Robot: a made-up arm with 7 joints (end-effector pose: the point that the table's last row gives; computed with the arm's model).
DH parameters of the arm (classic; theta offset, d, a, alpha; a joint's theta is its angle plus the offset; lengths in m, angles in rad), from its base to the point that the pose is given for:
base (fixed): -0.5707 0 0.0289 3.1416
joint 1: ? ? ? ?
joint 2: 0 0.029 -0.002 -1.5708
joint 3: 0 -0.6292 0.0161 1.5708
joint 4: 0 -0.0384 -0.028 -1.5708
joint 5: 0 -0.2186 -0.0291 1.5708
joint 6: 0 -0.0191 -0.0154 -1.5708
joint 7: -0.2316 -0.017 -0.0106 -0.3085
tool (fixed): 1.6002 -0.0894 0 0
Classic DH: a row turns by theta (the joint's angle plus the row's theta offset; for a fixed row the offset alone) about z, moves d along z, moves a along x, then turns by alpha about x.
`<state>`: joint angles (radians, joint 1 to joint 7).
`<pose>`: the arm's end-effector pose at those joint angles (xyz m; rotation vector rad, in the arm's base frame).
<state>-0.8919 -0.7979 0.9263 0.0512 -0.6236 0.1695 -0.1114</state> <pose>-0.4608 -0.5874 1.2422 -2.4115 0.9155 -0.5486</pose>
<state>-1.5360 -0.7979 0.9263 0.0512 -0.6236 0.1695 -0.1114</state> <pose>-0.0203 -0.7642 1.2422 -2.5116 0.1025 -0.2975</pose>
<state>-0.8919 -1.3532 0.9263 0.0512 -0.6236 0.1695 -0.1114</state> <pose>-0.5954 -0.7542 0.7615 -1.8577 0.7865 -0.6676</pose>
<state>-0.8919 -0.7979 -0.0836 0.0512 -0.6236 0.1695 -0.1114</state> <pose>-0.3996 -0.5991 1.2722 -2.5046 -0.3269 -1.1383</pose>
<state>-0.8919 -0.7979 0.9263 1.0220 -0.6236 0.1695 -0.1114</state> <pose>-0.1560 -0.5823 1.2972 -2.8484 0.4271 0.6076</pose>
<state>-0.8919 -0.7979 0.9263 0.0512 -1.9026 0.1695 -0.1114</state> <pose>-0.4121 -0.6110 1.2509 -2.3845 -0.6845 -1.2227</pose>
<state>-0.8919 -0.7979 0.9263 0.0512 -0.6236 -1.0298 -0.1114</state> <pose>-0.4863 -0.5716 1.1242 -1.1754 0.8256 -1.0359</pose>
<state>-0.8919 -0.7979 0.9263 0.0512 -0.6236 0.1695 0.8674</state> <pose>-0.4452 -0.5709 1.2576 -1.8785 2.0403 -0.0615</pose>
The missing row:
joint 1: -0.5707 -0.6258 -0.0135 1.5708
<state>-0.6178 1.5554 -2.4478 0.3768 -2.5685 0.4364 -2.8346</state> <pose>0.7056 0.5957 0.7401 2.5134 0.8234 -1.6418</pose>
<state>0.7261 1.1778 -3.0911 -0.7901 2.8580 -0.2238 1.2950</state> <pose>0.7009 -0.5534 0.7772 0.1025 -1.2482 -1.1893</pose>
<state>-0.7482 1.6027 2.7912 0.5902 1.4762 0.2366 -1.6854</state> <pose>0.7183 0.6036 0.7293 -0.2460 -2.0570 0.8263</pose>
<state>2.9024 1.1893 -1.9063 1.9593 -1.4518 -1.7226 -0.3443</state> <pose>-0.4797 -0.4019 0.7669 -0.3536 0.7898 0.0320</pose>
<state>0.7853 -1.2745 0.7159 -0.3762 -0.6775 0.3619 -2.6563</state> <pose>-0.6118 0.6723 0.7712 1.8822 0.4501 0.8485</pose>
